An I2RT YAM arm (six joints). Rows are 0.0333 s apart.
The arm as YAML. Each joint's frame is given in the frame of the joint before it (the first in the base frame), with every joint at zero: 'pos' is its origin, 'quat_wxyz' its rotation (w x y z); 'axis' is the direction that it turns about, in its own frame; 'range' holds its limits. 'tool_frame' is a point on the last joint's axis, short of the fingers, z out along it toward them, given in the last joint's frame.
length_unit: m
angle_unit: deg
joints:
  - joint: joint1
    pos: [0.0, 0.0, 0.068]
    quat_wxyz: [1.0, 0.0, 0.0, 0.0]
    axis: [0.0, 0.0, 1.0]
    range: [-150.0, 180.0]
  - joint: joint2
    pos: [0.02, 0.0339, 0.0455]
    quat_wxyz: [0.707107, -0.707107, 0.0, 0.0]
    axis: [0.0, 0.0, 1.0]
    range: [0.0, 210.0]
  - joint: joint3
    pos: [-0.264, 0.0, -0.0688]
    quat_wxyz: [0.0, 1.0, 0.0, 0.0]
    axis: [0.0, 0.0, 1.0]
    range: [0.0, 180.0]
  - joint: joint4
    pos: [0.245, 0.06, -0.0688]
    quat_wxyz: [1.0, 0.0, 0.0, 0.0]
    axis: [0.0, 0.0, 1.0]
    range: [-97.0, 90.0]
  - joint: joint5
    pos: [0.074, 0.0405, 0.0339]
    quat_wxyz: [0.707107, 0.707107, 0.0, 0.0]
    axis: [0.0, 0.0, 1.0]
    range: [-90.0, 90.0]
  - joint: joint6
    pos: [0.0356, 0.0, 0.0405]
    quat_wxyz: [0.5, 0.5, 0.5, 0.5]
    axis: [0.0, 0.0, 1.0]
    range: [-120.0, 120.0]
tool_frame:
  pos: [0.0, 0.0, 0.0]
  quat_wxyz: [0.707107, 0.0, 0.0, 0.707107]
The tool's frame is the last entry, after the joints.
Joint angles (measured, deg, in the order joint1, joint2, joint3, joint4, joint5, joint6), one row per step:
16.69 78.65 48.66 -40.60 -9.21 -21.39
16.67 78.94 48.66 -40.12 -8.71 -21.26
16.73 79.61 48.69 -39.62 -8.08 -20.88
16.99 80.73 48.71 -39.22 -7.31 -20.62
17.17 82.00 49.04 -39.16 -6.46 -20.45
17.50 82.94 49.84 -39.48 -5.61 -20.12
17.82 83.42 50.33 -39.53 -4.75 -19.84
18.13 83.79 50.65 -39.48 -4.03 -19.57
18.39 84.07 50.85 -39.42 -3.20 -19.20
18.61 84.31 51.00 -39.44 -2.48 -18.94
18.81 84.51 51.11 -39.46 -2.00 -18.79
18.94 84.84 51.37 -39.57 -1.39 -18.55
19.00 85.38 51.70 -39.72 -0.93 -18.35
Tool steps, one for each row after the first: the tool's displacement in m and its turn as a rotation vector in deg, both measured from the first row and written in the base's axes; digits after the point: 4 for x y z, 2 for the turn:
0.0014 0.0000 -0.0009 -0.36 -0.29 -0.31
0.0033 0.0004 -0.0032 -0.87 -0.23 -0.81
0.0054 0.0018 -0.0074 -1.70 0.28 -1.04
0.0080 0.0029 -0.0110 -2.69 0.91 -1.28
0.0108 0.0047 -0.0113 -3.52 1.17 -1.52
0.0126 0.0063 -0.0111 -4.24 1.01 -1.74
0.0138 0.0077 -0.0112 -4.81 0.84 -1.91
0.0147 0.0087 -0.0114 -5.47 0.67 -2.26
0.0152 0.0095 -0.0117 -6.09 0.59 -2.51
0.0156 0.0102 -0.0121 -6.51 0.56 -2.60
0.0165 0.0108 -0.0124 -7.06 0.58 -2.88
0.0180 0.0113 -0.0132 -7.54 0.80 -3.14

